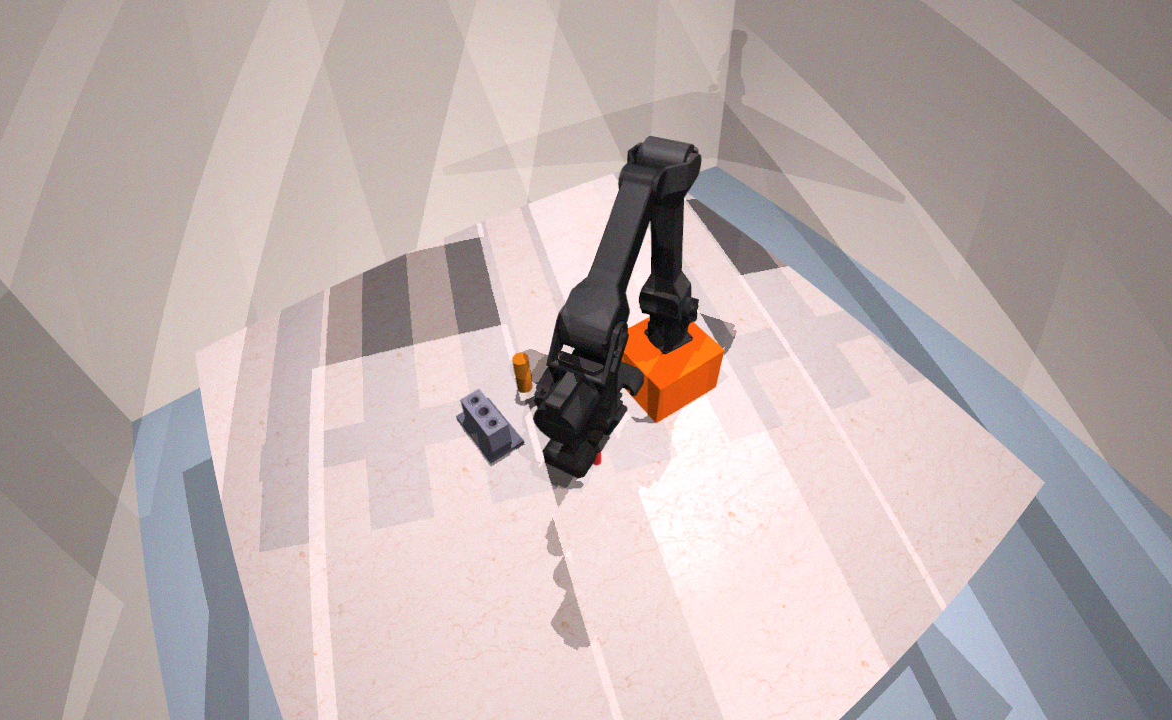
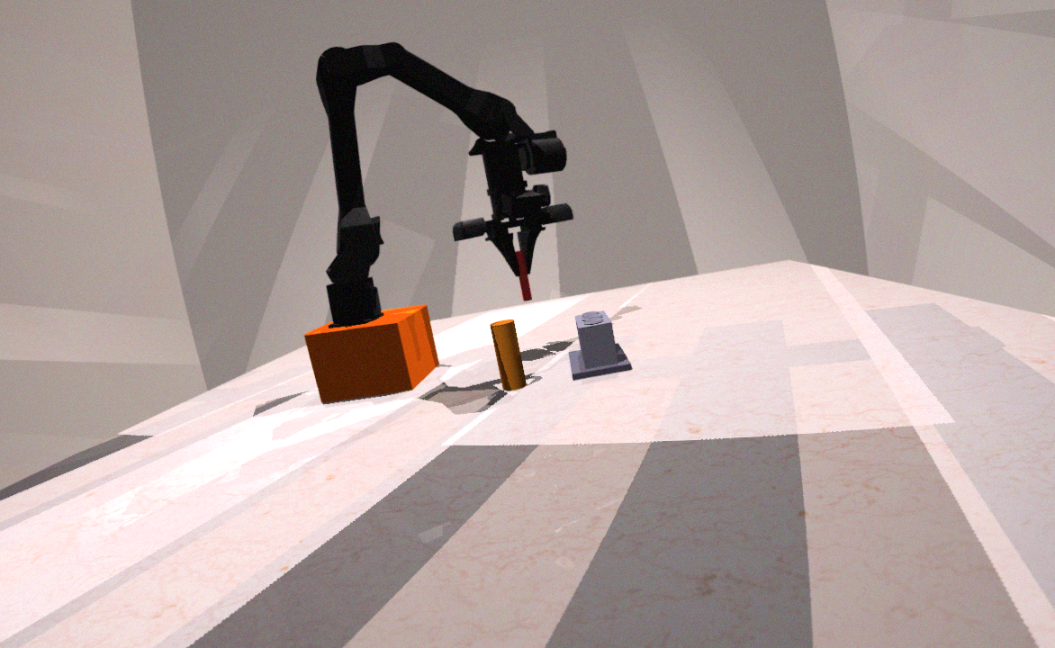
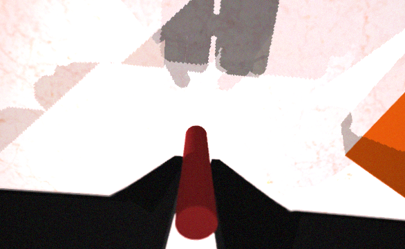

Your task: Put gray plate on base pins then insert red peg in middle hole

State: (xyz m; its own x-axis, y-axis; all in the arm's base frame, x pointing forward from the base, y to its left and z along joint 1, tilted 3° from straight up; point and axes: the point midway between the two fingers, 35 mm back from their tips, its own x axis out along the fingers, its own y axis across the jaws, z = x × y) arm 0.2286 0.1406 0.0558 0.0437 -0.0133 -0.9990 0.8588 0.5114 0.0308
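Now: the gray plate 19 cm to the right of my gripper tip, 11 cm ahead of it and 7 cm below it. Round my gripper tip: gray base: 19 cm to the right, 11 cm ahead, 10 cm below; then orange-brown cylinder: 25 cm to the right, 7 cm below, 1 cm ahead; then red peg: right at my gripper tip.
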